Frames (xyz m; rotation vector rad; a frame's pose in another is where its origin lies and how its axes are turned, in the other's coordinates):
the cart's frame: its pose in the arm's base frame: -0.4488 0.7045 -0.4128 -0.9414 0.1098 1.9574
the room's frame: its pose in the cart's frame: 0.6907 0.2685 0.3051 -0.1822 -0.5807 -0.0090
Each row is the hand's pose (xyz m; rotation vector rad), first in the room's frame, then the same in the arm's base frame.
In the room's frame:
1: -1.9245 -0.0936 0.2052 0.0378 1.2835 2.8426
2: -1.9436 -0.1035 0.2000 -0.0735 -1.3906 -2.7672
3: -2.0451 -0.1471 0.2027 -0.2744 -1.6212 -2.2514
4: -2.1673 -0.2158 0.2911 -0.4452 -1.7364 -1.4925
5: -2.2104 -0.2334 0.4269 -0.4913 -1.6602 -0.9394
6: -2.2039 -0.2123 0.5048 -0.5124 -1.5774 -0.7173
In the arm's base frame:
1: 0.0549 -0.3412 -0.1682 1.1150 -0.7681 -0.7193
2: 0.0750 -0.3501 -0.1651 1.1608 -0.8335 -0.6302
3: 0.1617 -0.4062 -0.1260 1.2600 -1.1318 -0.2214
4: 0.2387 -0.4755 0.0034 1.3029 -1.4617 0.4457
5: 0.2141 -0.5176 0.1384 1.2213 -1.6013 1.0114
6: 0.1607 -0.5350 0.1967 1.1291 -1.6397 1.2590

